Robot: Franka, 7 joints.
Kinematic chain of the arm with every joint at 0, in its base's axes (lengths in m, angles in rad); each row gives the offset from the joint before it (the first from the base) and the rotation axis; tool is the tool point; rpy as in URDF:
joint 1: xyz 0 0 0.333 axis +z
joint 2: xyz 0 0 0 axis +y
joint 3: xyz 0 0 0.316 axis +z
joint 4: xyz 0.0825 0 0 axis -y
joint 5: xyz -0.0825 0 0.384 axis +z
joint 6: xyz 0 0 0 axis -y
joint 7: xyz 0.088 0 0 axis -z
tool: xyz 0 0 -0.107 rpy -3.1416 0 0
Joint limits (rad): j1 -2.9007..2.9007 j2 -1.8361..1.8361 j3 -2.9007..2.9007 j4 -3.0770..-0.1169 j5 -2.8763..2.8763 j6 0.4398..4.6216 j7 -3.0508..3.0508
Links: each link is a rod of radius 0.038 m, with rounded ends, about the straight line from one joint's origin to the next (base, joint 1, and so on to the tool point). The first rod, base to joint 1, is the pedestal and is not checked.
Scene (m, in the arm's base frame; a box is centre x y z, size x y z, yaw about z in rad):
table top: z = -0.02
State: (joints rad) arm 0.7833 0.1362 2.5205 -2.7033 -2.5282 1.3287 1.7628
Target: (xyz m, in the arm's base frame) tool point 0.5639 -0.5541 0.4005
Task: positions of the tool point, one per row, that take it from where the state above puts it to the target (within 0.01 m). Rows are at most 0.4 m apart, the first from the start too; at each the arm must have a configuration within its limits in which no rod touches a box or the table.
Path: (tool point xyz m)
1: -0.4473 0.1384 0.5590
2: -0.3089 0.2857 0.7461
3: -0.0403 0.3520 0.8794
4: 0.2804 0.2703 0.9187
5: 0.5408 0.0373 0.8439
6: 0.6457 -0.2763 0.6609
7: 0.5639 -0.5541 0.4005

